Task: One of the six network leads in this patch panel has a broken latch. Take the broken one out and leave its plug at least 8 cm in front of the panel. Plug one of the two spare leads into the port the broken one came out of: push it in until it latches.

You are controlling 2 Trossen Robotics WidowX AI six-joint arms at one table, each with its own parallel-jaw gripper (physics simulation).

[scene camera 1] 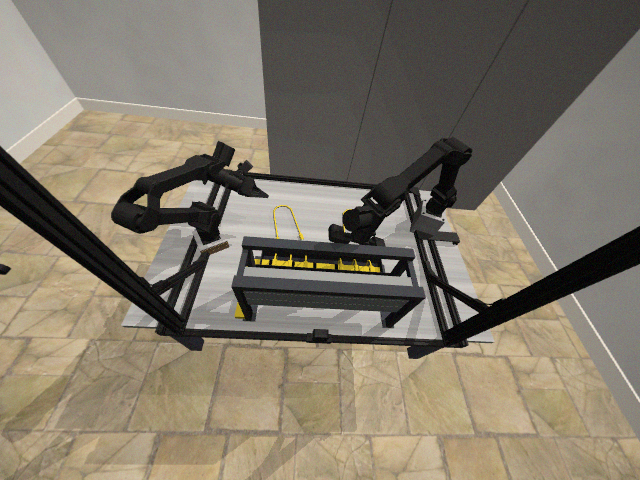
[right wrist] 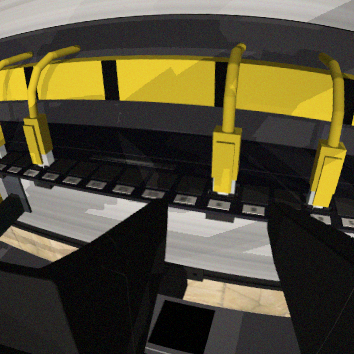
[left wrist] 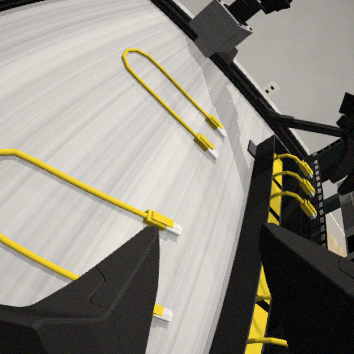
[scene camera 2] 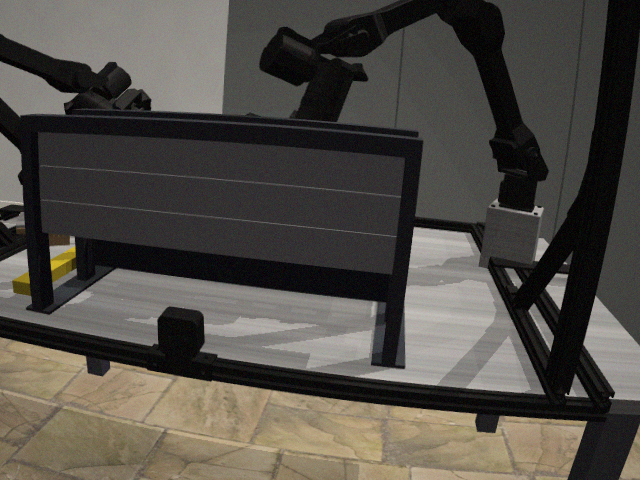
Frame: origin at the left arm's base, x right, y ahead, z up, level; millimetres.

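Seen in the pictures: left gripper, between the fingertips: [scene camera 1: 267,196] [left wrist: 209,236]; right gripper, between the fingertips: [scene camera 1: 345,257] [right wrist: 219,212] [left wrist: 334,186]; left arm's base, origin of its link: [scene camera 1: 209,235]; right arm's base, origin of its link: [scene camera 1: 434,210] [left wrist: 234,14] [scene camera 2: 516,207].
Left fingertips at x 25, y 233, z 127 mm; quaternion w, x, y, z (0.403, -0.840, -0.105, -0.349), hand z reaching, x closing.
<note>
Pixels of each thing's top centre, then the offset from my left fingertips to it. "spot": a spot on its surface instead.
- patch panel, centre of its top: [scene camera 2: 230,115] [scene camera 1: 331,250] dx +351, dy +34, dz +92 mm
- middle plug, a spot on its surface: [right wrist: 226,160] spot: dx +343, dy +115, dz -76 mm
- right plug, a spot on its surface: [right wrist: 327,175] spot: dx +371, dy +158, dz -76 mm
- left plug, a spot on its surface: [right wrist: 38,140] spot: dx +280, dy +10, dz -80 mm
- far spare lead, a spot on its surface: [left wrist: 165,105] spot: dx +149, dy +278, dz -166 mm
The patch panel [scene camera 1: 330,284] [scene camera 2: 222,201] stands on the table. In the right wrist view several yellow leads sit upright in its ports, among them a middle plug [right wrist: 226,160], a right plug [right wrist: 327,175] and a left plug [right wrist: 38,140]; which latch is broken I cannot tell. My right gripper [right wrist: 219,212] is open at the port row; the middle plug shows beyond the gap between its fingers, and nothing is held. My left gripper [scene camera 1: 264,195] [left wrist: 209,236] is open and empty above the table. A near spare lead [scene camera 1: 285,206] [left wrist: 90,187] and a far spare lead [left wrist: 165,105] lie looped on the table.
A yellow block [scene camera 1: 239,310] [scene camera 2: 46,271] lies by the panel's left leg. A brown block [scene camera 1: 214,248] is near the left arm's base. A grey block [scene camera 1: 428,223] [scene camera 2: 511,235] [left wrist: 220,27] carries the right arm. Black frame rails [scene camera 1: 258,335] edge the table.
</note>
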